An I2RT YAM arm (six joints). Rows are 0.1 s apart.
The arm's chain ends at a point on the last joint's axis. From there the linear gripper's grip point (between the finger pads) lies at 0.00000 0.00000 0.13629 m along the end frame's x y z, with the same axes.
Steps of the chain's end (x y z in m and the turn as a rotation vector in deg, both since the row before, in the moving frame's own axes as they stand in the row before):
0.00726, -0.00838, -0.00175, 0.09, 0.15, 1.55
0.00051, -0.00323, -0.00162, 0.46, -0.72, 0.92
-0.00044, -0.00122, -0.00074, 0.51, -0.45, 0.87
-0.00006, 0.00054, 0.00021, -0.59, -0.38, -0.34
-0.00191, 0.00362, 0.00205, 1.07, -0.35, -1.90
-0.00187, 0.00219, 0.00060, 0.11, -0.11, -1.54
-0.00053, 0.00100, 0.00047, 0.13, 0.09, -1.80
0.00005, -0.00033, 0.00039, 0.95, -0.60, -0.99
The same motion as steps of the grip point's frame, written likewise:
0.00762, -0.00859, -0.00175, 0.09, 0.15, 1.55
-0.00119, -0.00434, -0.00164, 0.46, -0.72, 0.92
-0.00150, -0.00244, -0.00075, 0.51, -0.45, 0.87
-0.00096, 0.00195, 0.00020, -0.59, -0.38, -0.34
-0.00278, 0.00109, 0.00202, 1.07, -0.35, -1.90
-0.00214, 0.00193, 0.00060, 0.11, -0.11, -1.54
-0.00032, 0.00069, 0.00047, 0.13, 0.09, -1.80
-0.00140, -0.00258, 0.00036, 0.95, -0.60, -0.99

